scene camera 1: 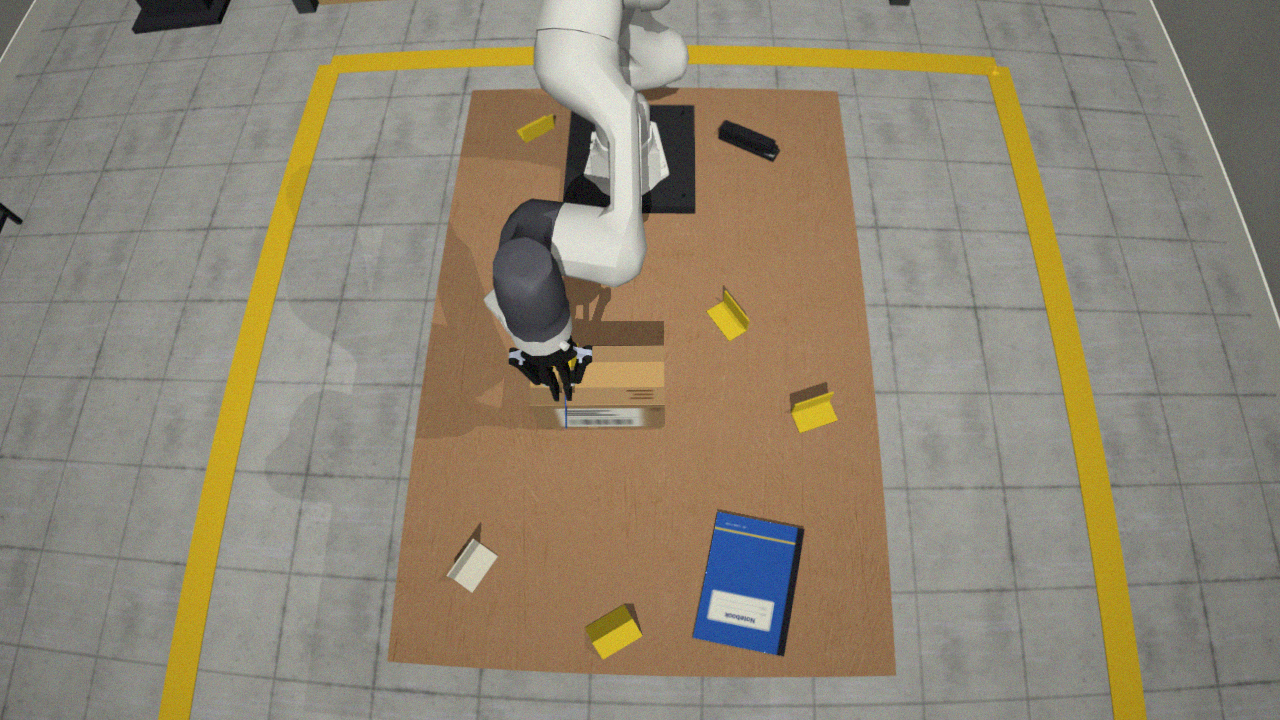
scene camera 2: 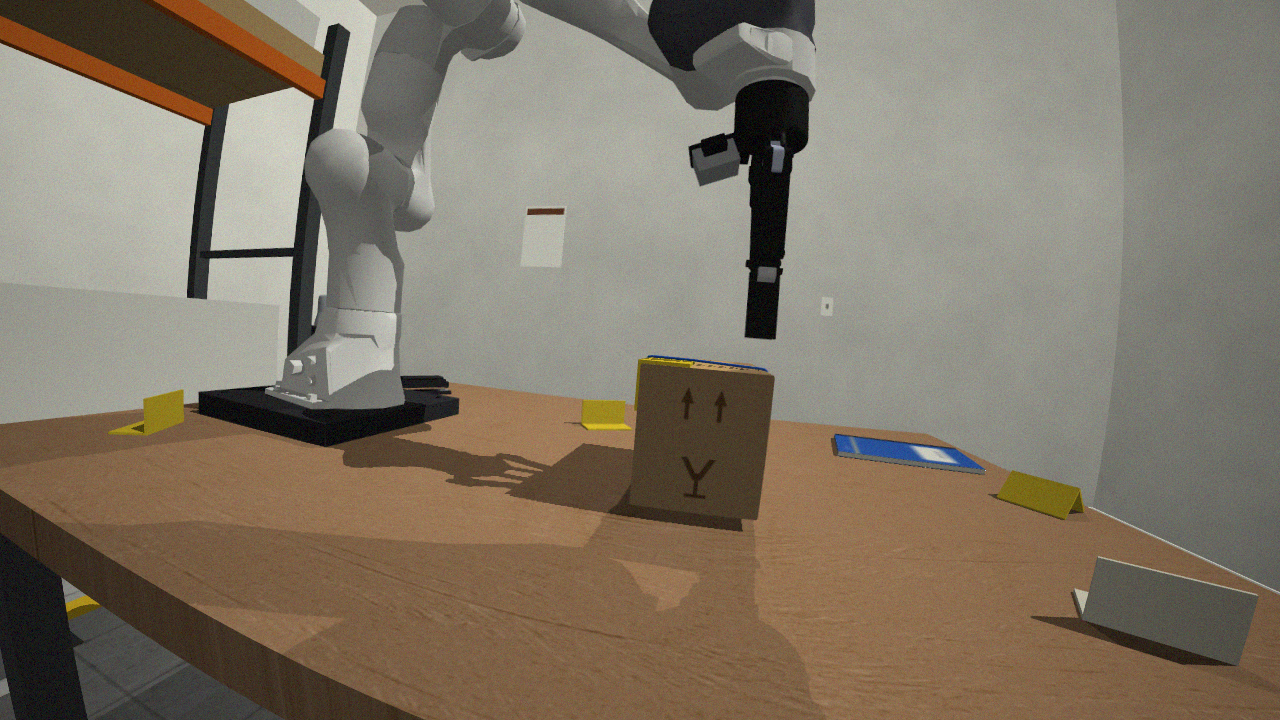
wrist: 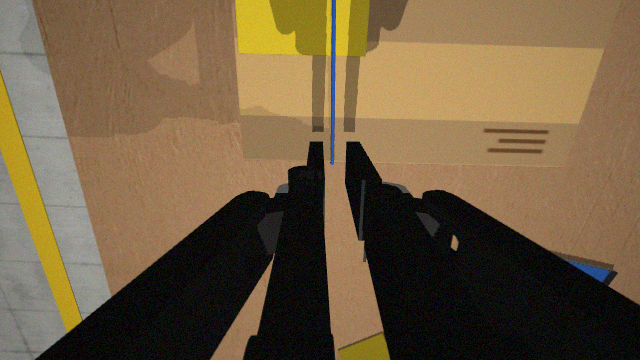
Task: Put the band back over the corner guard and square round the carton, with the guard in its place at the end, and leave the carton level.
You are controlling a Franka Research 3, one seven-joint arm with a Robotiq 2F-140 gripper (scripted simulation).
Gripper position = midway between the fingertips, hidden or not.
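Note:
A black block appears in scene camera 1 as the black block (scene camera 1: 749, 139) and in scene camera 2 as the block (scene camera 2: 407, 381), while in the wrist view the block is out of frame. A brown carton (scene camera 2: 701, 435) is visible too, with scene camera 1 showing the carton (scene camera 1: 623, 387) and the wrist view showing the carton (wrist: 489, 90). There is a yellow corner guard (scene camera 1: 818, 411), and there is a yellow corner guard (scene camera 2: 1049, 497). The robot's own gripper (scene camera 2: 759, 338) is in the scene as well; it is visible as the gripper (scene camera 1: 563, 393) and as the gripper (wrist: 334, 163).

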